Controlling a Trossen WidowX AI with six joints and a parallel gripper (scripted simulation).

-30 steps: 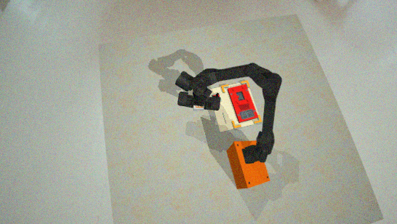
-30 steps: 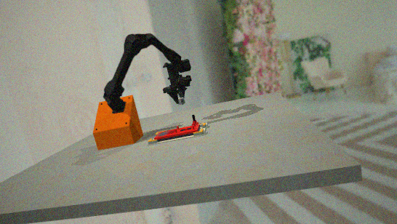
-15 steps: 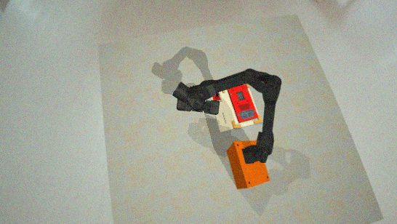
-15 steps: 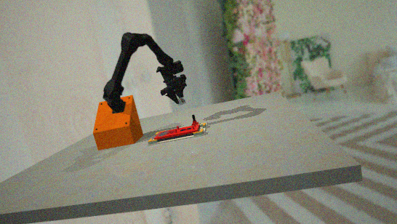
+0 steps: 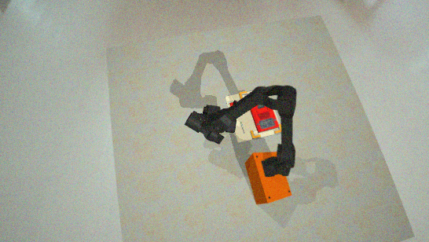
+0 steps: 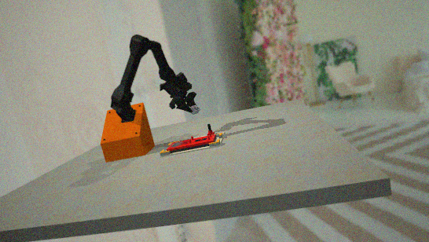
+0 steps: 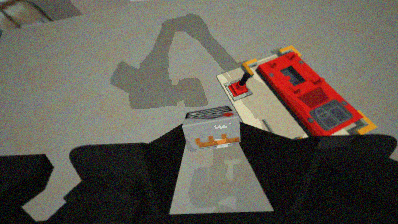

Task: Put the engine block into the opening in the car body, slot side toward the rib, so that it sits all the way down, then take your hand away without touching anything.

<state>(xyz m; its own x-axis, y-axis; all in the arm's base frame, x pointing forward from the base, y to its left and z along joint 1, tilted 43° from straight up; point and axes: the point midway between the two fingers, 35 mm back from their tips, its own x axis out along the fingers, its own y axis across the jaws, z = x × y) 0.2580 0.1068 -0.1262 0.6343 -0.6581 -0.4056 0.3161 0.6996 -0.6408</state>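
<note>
Right now my gripper tip is 120 mm to the left of the black peg, 90 mm above it and 80 mm short of it. Round my gripper tip: cream base plate: 220 mm to the right, 110 mm below, 30 mm ahead; engine block: right at my gripper tip.
</note>
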